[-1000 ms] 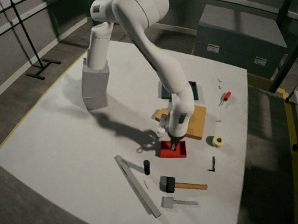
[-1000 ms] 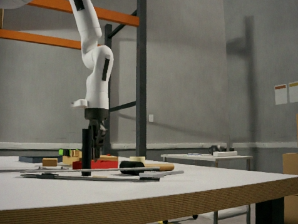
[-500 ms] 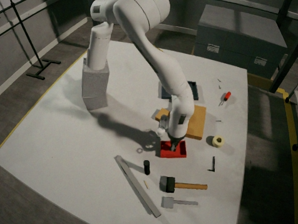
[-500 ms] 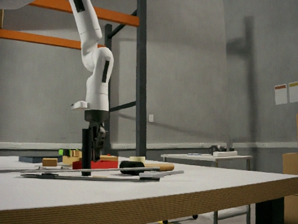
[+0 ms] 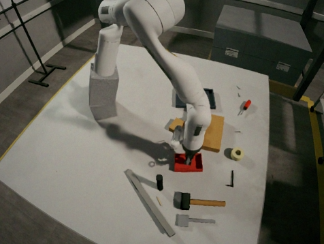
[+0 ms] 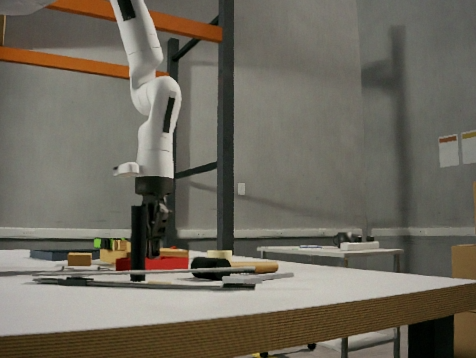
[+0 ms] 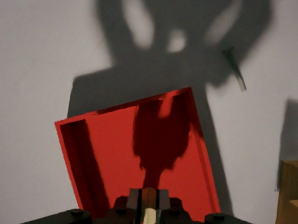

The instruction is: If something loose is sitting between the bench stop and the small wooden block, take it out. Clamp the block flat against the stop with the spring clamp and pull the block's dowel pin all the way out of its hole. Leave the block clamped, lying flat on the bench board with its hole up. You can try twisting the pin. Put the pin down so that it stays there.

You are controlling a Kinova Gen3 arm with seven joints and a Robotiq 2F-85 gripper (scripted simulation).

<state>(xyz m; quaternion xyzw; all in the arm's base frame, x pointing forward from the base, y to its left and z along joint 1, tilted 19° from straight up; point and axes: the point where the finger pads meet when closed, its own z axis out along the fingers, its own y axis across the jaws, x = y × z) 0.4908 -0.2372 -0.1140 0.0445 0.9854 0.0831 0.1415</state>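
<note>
Right now the dowel pin is 20 mm below my hand. Round my hand: pale wooden block 10 mm ahead, 180 mm to the left; wooden bench board 60 mm ahead, 190 mm to the left, 20 mm below; red tray 40 mm below.
</note>
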